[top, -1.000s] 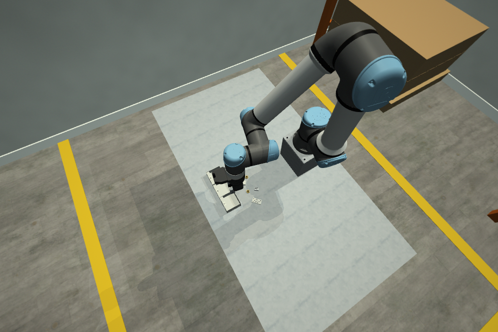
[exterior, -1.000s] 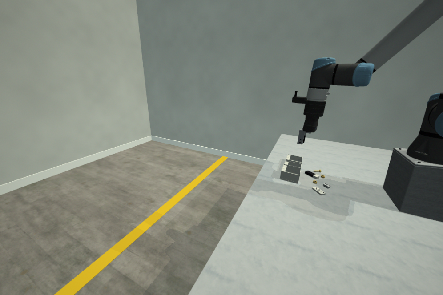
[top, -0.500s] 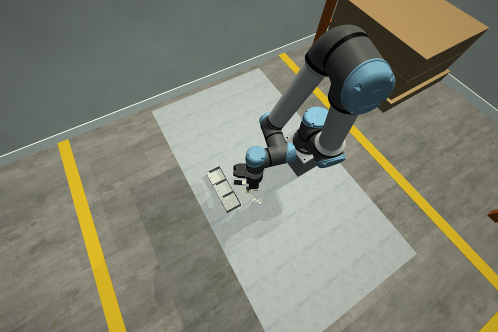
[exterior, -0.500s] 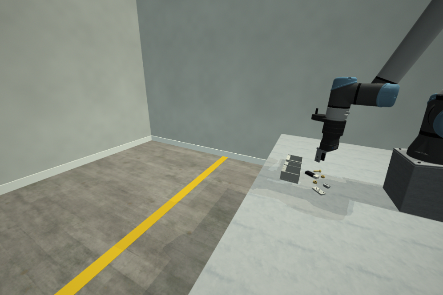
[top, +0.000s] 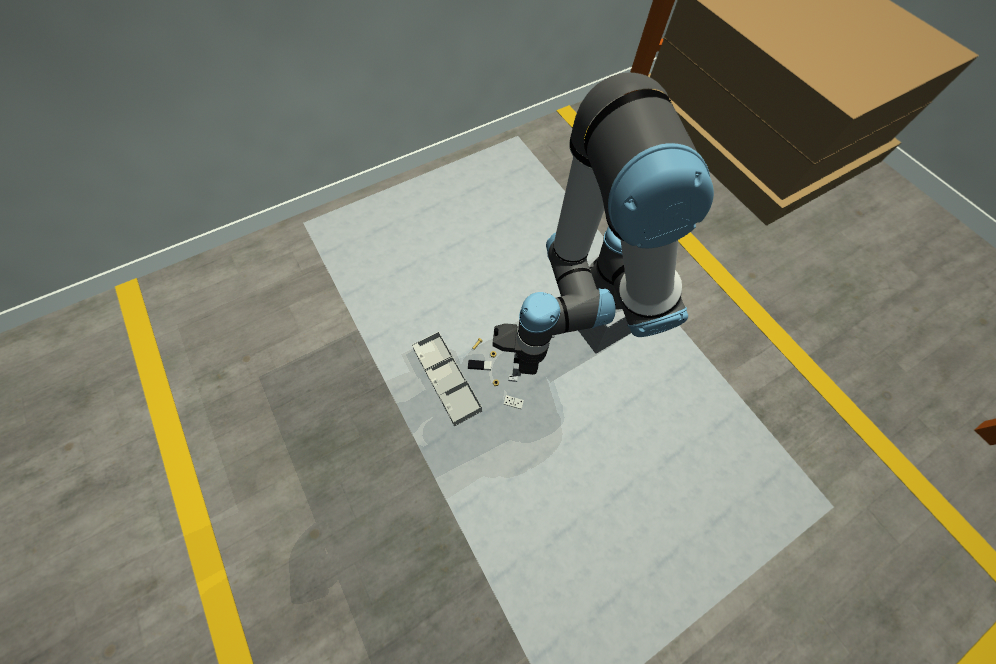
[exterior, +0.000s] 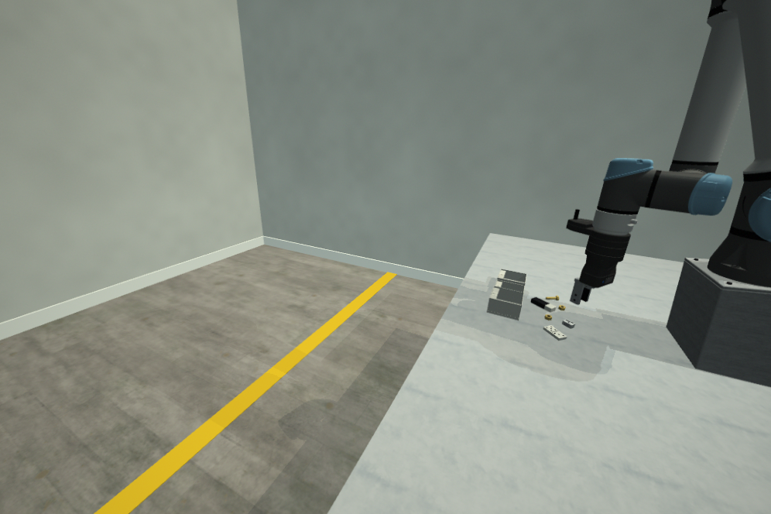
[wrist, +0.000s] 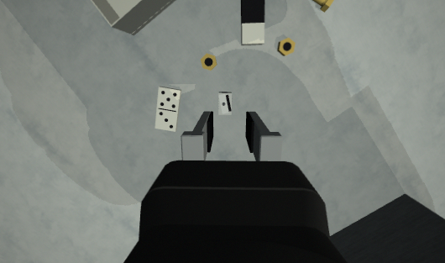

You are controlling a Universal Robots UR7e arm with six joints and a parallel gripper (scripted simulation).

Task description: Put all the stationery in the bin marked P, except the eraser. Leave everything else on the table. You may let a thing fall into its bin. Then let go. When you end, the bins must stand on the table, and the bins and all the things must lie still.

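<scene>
My hand is 80 mm above the grey pencil sharpener and 10 mm short of it. From my hand the other things lie so: black-and-white eraser 90 mm below, 80 mm ahead, 60 mm to the right; then white domino 90 mm below, 60 mm to the left, 30 mm ahead; then brass bolt 130 mm to the right, 90 mm below, 60 mm ahead.
</scene>
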